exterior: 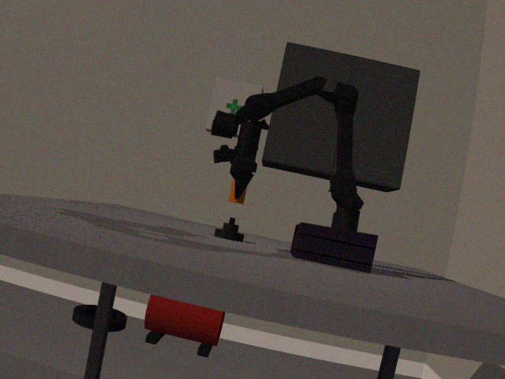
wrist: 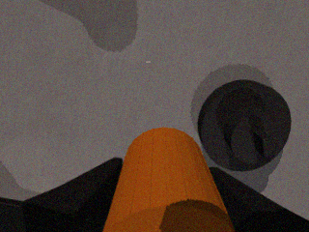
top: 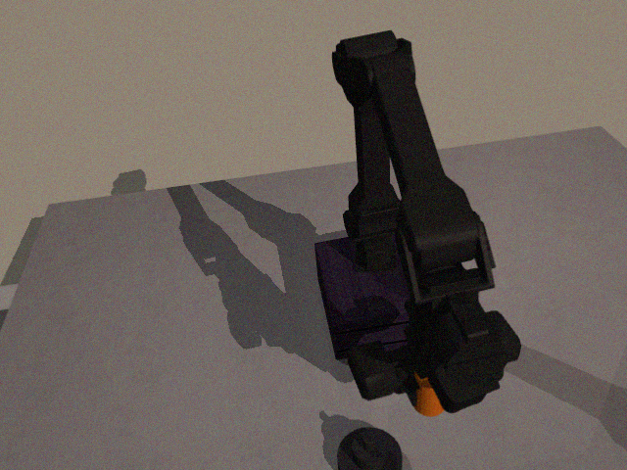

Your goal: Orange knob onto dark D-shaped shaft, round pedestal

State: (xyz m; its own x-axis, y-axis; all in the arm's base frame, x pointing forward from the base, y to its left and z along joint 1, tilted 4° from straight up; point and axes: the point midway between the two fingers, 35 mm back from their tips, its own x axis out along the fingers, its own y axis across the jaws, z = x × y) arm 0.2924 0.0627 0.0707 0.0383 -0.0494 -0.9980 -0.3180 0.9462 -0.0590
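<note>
My gripper tip is now 20 mm short of the dark round pedestal, 80 mm to the left of it and 80 mm above it. Round my gripper tip: orange knob: 20 mm above.
</note>
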